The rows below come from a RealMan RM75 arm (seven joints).
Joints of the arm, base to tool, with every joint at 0 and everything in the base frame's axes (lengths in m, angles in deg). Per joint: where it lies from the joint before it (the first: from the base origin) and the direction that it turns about. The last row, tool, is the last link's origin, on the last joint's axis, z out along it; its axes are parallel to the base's.
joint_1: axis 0 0 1 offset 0 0 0.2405
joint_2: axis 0 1 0 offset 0 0 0
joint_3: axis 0 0 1 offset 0 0 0.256
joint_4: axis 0 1 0 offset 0 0 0
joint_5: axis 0 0 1 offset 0 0 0.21
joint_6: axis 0 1 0 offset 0 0 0
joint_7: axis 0 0 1 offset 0 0 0.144
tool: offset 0 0 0
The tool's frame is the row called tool.
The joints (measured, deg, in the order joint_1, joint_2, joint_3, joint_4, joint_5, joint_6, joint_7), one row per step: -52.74, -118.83, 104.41, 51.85, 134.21, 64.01, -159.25; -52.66, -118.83, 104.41, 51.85, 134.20, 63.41, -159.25; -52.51, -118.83, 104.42, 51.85, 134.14, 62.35, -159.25; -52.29, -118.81, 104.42, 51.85, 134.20, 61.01, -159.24; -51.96, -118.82, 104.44, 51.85, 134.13, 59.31, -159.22; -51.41, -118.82, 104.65, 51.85, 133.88, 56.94, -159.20; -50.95, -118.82, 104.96, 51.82, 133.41, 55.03, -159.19; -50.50, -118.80, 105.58, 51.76, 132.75, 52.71, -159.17; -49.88, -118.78, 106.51, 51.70, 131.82, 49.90, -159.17; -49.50, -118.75, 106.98, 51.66, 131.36, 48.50, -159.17; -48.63, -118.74, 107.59, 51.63, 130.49, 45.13, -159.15
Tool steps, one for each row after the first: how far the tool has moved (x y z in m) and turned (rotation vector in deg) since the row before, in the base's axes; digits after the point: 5 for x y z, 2 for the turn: 0.00034, 0.00106, -0.00012, 0.44, -0.33, -0.17; 0.00061, 0.00178, -0.00024, 0.75, -0.61, -0.27; 0.00030, 0.00247, 0.00004, 1.02, -0.65, -0.37; 0.00040, 0.00262, -0.00026, 1.21, -0.95, -0.37; -0.00003, 0.00292, -0.00062, 1.56, -1.30, -0.43; -0.00001, 0.00167, -0.00092, 1.11, -1.15, -0.23; 0.00042, 0.00164, -0.00148, 1.21, -1.27, -0.44; 0.00011, 0.00118, -0.00214, 1.35, -1.54, -0.44; -0.00059, 0.00050, -0.00088, 0.69, -0.74, -0.13; -0.00042, 0.00251, -0.00074, 2.01, -1.98, -0.28
